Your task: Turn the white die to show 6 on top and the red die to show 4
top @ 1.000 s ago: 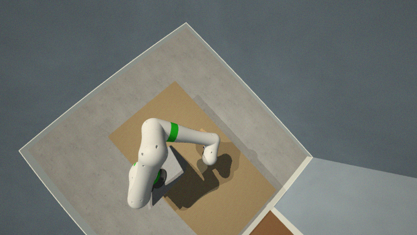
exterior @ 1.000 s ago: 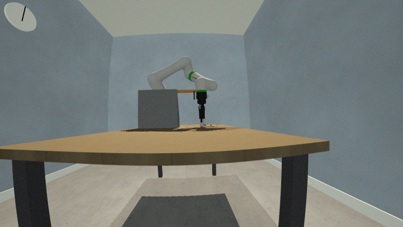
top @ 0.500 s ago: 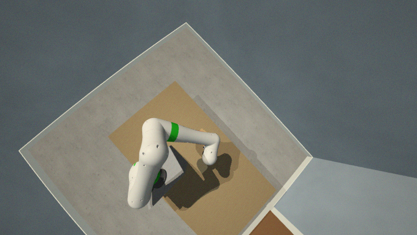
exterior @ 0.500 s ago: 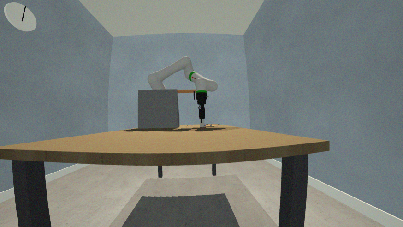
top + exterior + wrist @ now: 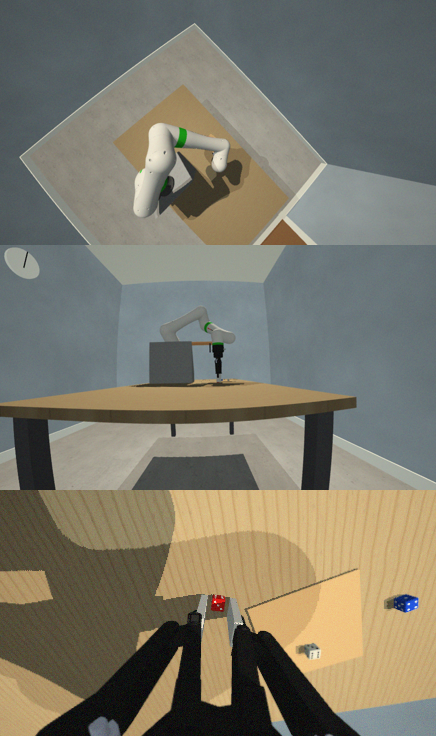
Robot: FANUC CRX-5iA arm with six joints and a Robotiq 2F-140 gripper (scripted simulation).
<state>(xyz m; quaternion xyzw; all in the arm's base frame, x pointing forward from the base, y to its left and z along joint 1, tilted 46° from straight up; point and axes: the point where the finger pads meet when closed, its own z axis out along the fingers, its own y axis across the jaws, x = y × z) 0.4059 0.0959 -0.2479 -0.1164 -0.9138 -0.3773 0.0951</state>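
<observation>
The red die lies 10 mm behind my hand and 30 mm below it. Also, from my hand: blue die: 30 mm ahead, 240 mm to the left, 30 mm below; then white die: 90 mm ahead, 120 mm to the left, 20 mm below; then tan mat: 60 mm ahead, 120 mm to the left, 30 mm below.
</observation>
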